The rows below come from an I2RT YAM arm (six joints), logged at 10 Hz.
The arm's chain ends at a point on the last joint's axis. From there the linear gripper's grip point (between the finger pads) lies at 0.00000 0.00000 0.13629 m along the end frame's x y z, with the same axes.
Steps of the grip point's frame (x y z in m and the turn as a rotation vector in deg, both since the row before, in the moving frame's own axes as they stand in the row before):
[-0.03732 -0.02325 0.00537 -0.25 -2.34 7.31]
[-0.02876 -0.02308 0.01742 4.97 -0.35 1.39]
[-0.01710 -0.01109 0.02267 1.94 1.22 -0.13]
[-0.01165 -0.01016 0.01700 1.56 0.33 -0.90]
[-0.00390 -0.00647 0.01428 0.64 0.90 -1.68]
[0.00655 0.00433 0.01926 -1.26 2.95 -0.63]
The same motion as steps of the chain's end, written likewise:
[-0.03173 -0.02349 0.00548 -0.25 -2.34 7.31]
[-0.02807 -0.01126 0.01793 4.97 -0.35 1.39]
[-0.02000 -0.00647 0.02278 1.94 1.22 -0.13]
[-0.01241 -0.00644 0.01705 1.56 0.33 -0.90]
[-0.00602 -0.00492 0.01431 0.64 0.90 -1.68]
[-0.00048 0.00137 0.01947 -1.26 2.95 -0.63]

